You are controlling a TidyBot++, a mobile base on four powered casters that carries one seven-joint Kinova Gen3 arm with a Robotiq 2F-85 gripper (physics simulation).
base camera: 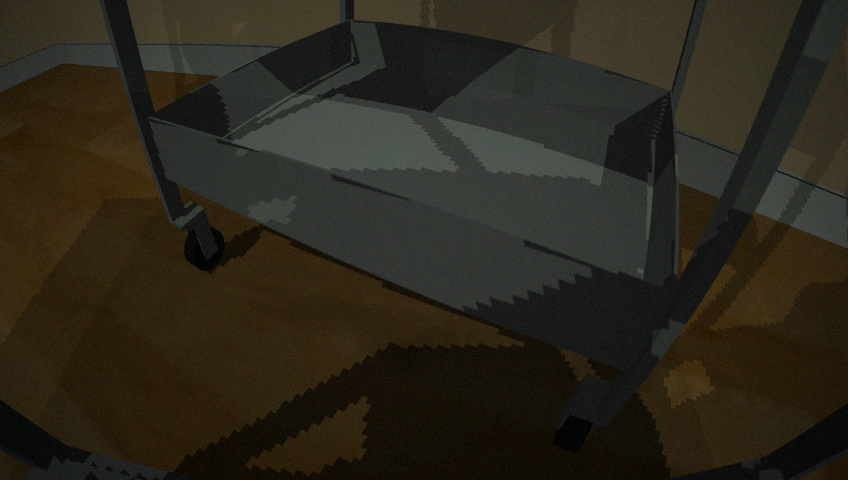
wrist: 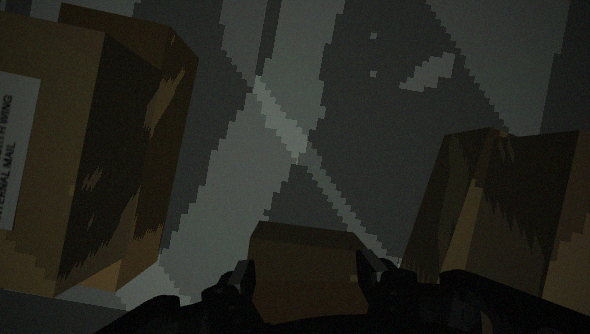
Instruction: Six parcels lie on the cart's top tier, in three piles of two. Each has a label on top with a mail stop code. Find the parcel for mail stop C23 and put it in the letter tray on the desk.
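Places are measured from the arm's base along level axes (x ahead, y left, z up), in metres.
Where they show: gripper, fingertip midpoint: (wrist: 306,275).
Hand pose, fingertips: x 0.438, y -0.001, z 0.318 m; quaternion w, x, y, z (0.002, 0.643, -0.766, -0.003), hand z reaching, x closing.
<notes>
Things, the pixels of their top centre, and the offset from my fingertips. "spot": a spot on its surface instead. Level surfaces: height alone.
- lower parcel at a spot on its surface: (wrist: 304,257) spot: 0.008 m ahead, 0.001 m right, 0.002 m down
- pile's upper parcel at a spot on its surface: (wrist: 45,150) spot: 0.079 m ahead, 0.071 m left, 0.050 m up
- white label at a spot on its surface: (wrist: 20,165) spot: 0.076 m ahead, 0.080 m left, 0.050 m up
- cart's grey top tier at its surface level: 0.053 m down
- cart's lower tier at a spot on its surface: (base camera: 368,237) spot: 0.138 m back, 0.033 m left, 0.554 m down
- caster at a spot on its surface: (base camera: 204,246) spot: 0.022 m back, 0.238 m left, 0.677 m down
In the wrist view my gripper (wrist: 306,275) is shut on the upper parcel (wrist: 312,301) of the middle pile, with a finger at each side. The lower parcel (wrist: 304,257) shows just behind it. The held parcel's label is hidden below the view's edge. At the left, a pile's upper parcel (wrist: 45,150) has a white label (wrist: 20,165); "INTERNAL MAIL" is readable, its code is out of view. At the right, a third pile's parcels (wrist: 515,215) are partly in view, with no label showing. The piles are on the cart's grey top tier (wrist: 240,175). The desk and letter tray do not show.
In the base camera view the cart's lower tier (base camera: 368,237) has raised walls. Its posts (base camera: 133,89) (base camera: 749,160) rise at both sides, with a caster (base camera: 204,246) below the left post. A wall with a pale skirting board (base camera: 136,56) is behind.
</notes>
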